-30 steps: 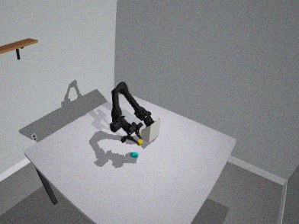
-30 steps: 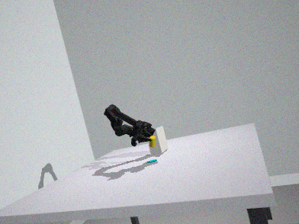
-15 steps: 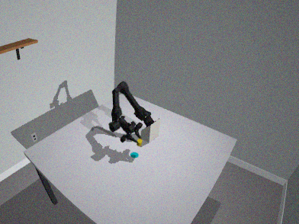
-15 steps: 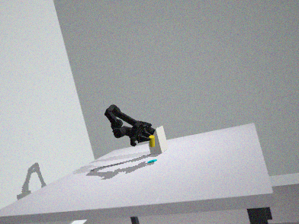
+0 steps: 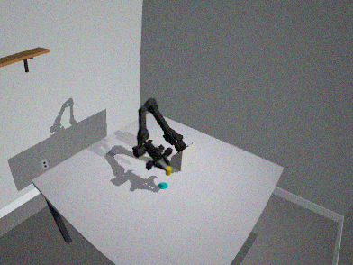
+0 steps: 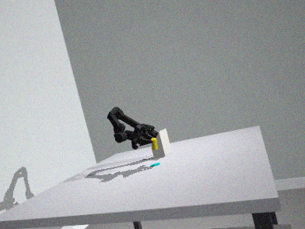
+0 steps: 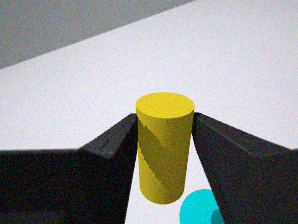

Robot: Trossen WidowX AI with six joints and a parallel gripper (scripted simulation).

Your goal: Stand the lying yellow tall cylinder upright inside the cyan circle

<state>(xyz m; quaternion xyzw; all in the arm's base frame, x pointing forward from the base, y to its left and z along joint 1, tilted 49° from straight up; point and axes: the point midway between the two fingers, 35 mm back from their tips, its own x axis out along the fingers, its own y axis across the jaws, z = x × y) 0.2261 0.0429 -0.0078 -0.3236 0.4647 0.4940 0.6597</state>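
Now: the cyan circle 140 mm below my gripper tip, 20 mm to the right of it and 10 mm ahead of it. Also, from my gripper tip: yellow cylinder 20 mm below, 10 mm behind.
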